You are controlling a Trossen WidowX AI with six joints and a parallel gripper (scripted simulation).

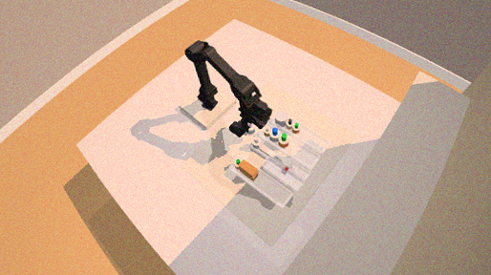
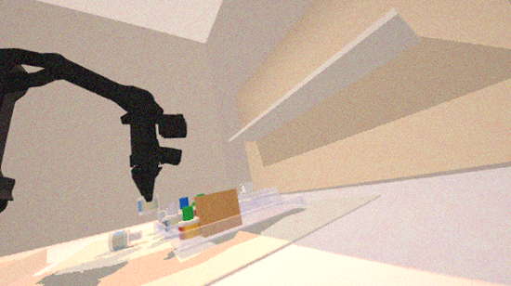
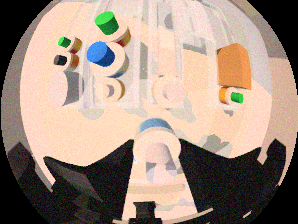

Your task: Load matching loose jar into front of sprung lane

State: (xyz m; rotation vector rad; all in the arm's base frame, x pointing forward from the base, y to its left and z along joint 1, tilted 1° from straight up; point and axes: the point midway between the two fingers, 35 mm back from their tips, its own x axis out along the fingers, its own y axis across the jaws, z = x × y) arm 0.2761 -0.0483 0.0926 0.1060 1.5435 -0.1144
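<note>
The pale jar lies 4 cm behind my gripper tip, 2 cm to the left of it and 7 cm below it. The rest, counted from my gripper tip: orange box: 9 cm ahead, 16 cm to the right, 5 cm below; clear lane rack: 19 cm ahead, 7 cm to the right, 7 cm below; red-marked thing: 22 cm ahead, 9 cm to the right, 1 cm below.
</note>
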